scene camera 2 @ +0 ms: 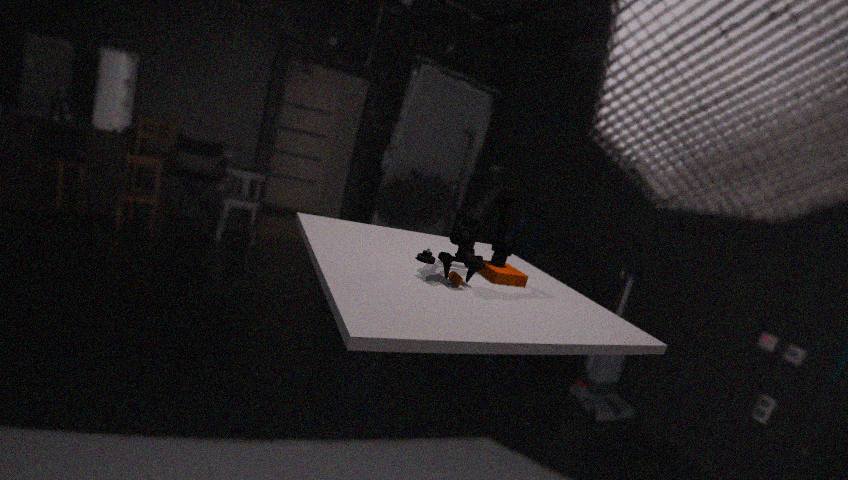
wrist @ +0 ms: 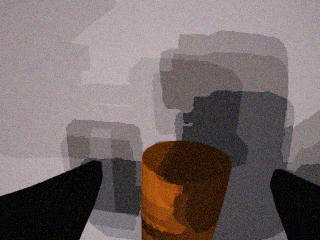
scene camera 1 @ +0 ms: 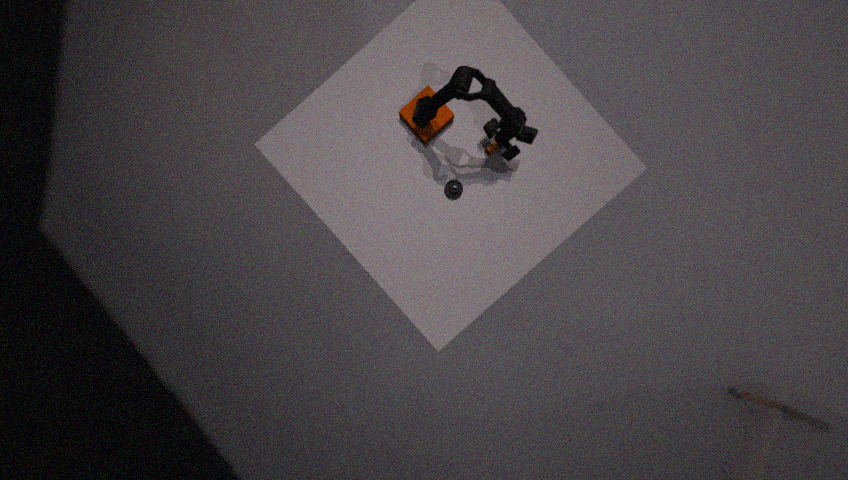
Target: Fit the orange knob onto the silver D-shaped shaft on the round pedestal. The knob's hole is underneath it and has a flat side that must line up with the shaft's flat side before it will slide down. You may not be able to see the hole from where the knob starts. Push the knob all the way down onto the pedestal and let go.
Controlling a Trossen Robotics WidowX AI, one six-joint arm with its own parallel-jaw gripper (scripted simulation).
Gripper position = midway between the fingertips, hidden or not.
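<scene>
Gripper open, holding nothing: my gripper (scene camera 2: 456, 280), visible also from the wrist as the gripper (wrist: 191, 176).
</scene>
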